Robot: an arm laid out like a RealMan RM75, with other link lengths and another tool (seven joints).
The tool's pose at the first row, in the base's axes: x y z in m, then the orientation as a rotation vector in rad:
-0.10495 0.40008 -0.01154 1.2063 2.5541 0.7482
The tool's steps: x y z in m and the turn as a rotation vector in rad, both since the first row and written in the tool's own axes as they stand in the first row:
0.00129 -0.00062 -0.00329 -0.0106 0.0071 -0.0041
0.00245 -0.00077 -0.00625 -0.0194 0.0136 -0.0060
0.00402 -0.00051 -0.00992 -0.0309 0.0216 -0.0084
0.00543 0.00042 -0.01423 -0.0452 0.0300 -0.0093
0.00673 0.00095 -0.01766 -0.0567 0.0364 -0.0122
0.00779 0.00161 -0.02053 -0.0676 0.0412 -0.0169
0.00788 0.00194 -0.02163 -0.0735 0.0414 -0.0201
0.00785 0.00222 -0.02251 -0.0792 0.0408 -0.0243
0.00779 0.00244 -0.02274 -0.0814 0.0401 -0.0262
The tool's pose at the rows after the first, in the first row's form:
-0.10750 0.39958 -0.00906 1.1969 2.5543 0.7655
-0.10952 0.39935 -0.00661 1.1911 2.5542 0.7807
-0.11182 0.39940 -0.00334 1.1837 2.5536 0.8001
-0.11383 0.39946 0.00083 1.1772 2.5505 0.8235
-0.11568 0.39954 0.00404 1.1691 2.5486 0.8415
-0.11707 0.39969 0.00684 1.1588 2.5464 0.8570
-0.11735 0.39955 0.00795 1.1525 2.5437 0.8633
-0.11750 0.39937 0.00884 1.1450 2.5408 0.8684
-0.11740 0.39936 0.00915 1.1418 2.5394 0.8700

